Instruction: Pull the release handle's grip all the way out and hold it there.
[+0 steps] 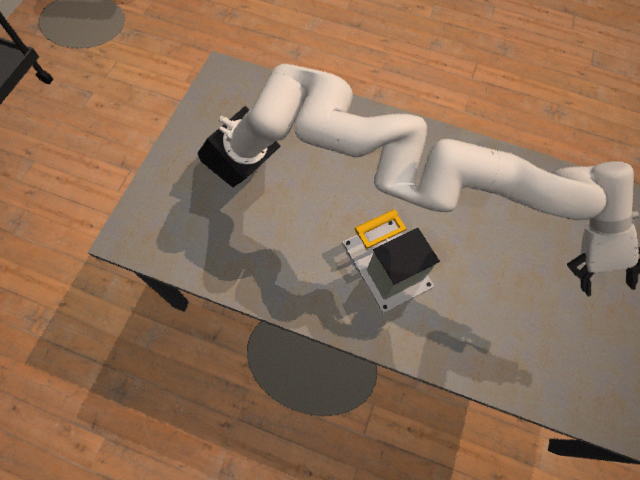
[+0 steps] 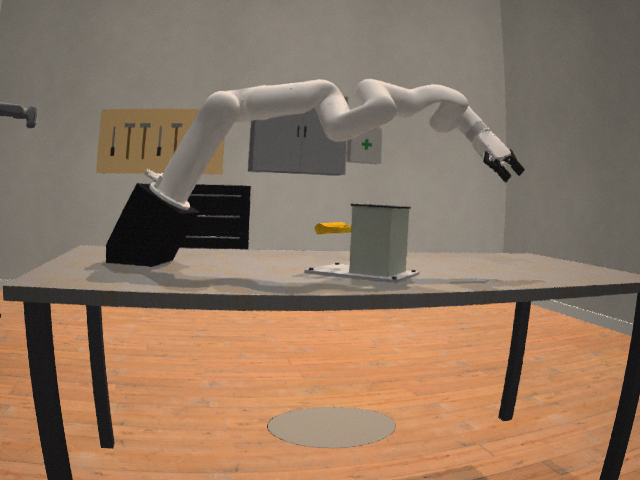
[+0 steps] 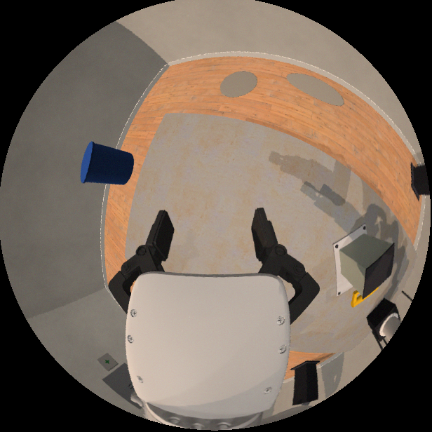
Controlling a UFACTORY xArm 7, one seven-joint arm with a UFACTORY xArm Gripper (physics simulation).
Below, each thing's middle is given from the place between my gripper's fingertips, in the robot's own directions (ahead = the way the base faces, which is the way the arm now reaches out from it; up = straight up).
I see my gripper 470 mm past the white base plate (image 1: 361, 256), 10 mm to the left of it and 280 mm above it.
